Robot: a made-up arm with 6 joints.
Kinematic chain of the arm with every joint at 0, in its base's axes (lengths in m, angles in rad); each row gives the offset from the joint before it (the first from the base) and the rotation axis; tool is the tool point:
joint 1: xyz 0 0 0.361 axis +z
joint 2: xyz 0 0 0 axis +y
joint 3: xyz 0 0 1.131 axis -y
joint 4: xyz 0 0 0 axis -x
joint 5: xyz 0.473 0 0 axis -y
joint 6: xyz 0 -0.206 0 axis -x
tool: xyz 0 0 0
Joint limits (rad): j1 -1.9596..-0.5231 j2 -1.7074..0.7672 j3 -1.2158..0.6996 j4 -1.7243..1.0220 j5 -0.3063..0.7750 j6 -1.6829..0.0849
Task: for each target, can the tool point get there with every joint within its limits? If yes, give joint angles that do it. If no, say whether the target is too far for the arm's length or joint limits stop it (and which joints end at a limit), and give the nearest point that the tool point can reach.
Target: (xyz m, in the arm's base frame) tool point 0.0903 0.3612 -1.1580
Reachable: no: joint limits stop it (at a limit: joint 2, joint 3) | nearest point 0.1470 0.5881 0.2486 | short by 1.426 m
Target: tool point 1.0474 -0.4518 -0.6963
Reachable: no: joint limits stop it (at a limit: joint 1, joint 2, joint 4) | nearest point 0.7774 -0.4119 0.6689 | short by 1.392 m
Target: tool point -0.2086 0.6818 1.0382
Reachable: yes | joints -1.5095 -1.2408 -0.3000 -0.6297 -0.0234 -0.2763
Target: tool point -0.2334 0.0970 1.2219
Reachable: yes | joints -1.0965 -0.6455 -0.9919 0.6551 0.0650 -1.0983
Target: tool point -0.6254 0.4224 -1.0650
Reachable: no: joint limits stop it (at a limit: joint 2, joint 3) | nearest point -0.5024 0.3393 0.2486 | short by 1.322 m
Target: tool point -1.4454 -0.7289 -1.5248
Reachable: no: too far | nearest point -0.6101 0.2003 0.2903 | short by 2.204 m
